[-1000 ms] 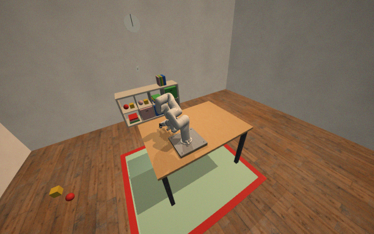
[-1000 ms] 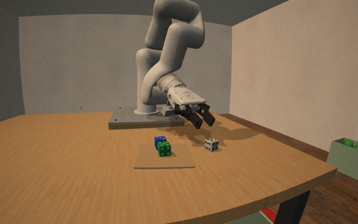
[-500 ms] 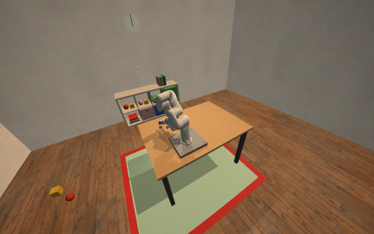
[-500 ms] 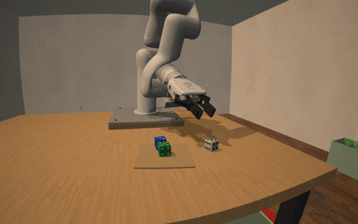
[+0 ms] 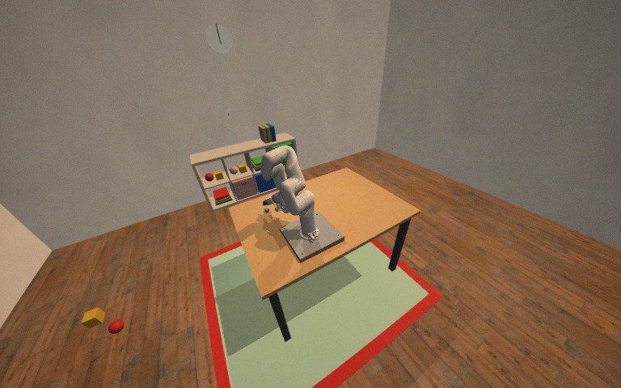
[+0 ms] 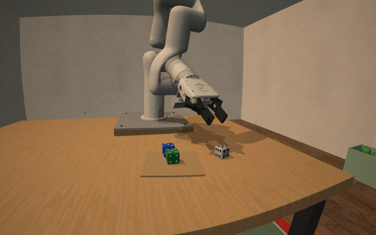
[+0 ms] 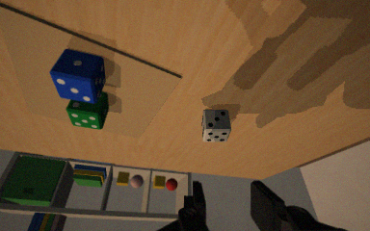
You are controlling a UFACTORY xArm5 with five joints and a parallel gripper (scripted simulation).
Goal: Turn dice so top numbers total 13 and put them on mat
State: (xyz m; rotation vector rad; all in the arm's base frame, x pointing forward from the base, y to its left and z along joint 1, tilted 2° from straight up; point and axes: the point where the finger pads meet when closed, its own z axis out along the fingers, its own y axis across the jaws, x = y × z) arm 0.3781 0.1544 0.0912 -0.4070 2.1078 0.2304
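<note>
The white die is 3 cm ahead of my hand, 2 cm to the left of it and 9 cm below it. The rest, counted from my hand: green die 5 cm ahead, 12 cm to the right, 9 cm below; then blue die 13 cm to the right, 9 cm below; then tan mat 5 cm ahead, 12 cm to the right, 11 cm below.
</note>
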